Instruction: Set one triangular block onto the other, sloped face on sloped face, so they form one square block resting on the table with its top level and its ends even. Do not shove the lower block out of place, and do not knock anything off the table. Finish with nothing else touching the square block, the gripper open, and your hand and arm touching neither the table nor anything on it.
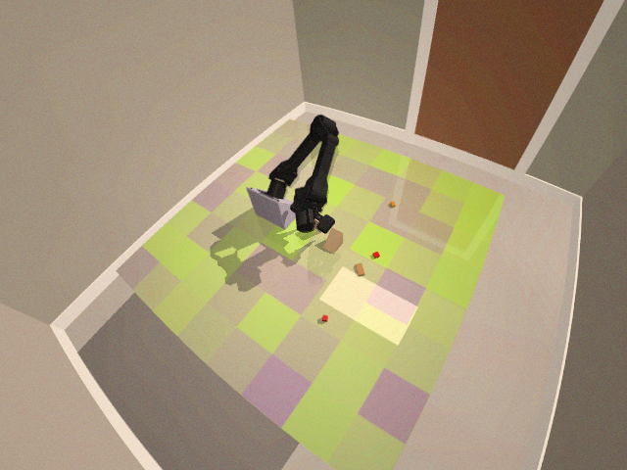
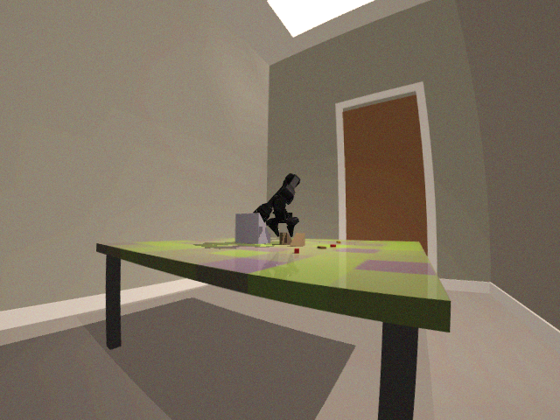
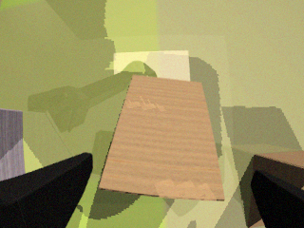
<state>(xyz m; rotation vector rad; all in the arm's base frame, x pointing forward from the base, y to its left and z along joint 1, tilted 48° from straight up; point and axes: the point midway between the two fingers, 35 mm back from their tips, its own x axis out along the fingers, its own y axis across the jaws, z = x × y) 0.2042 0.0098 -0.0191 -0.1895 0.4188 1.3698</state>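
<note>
Now: gripper tip 10 mm to the right of the tan triangular block and 30 mm above it. Round my gripper tip: brown triangular block: 90 mm ahead, 30 mm to the right, 30 mm below; then orange piece: 220 mm ahead, 270 mm to the left, 40 mm below; then brown block: 230 mm ahead, 90 mm to the right, 40 mm below.
</note>
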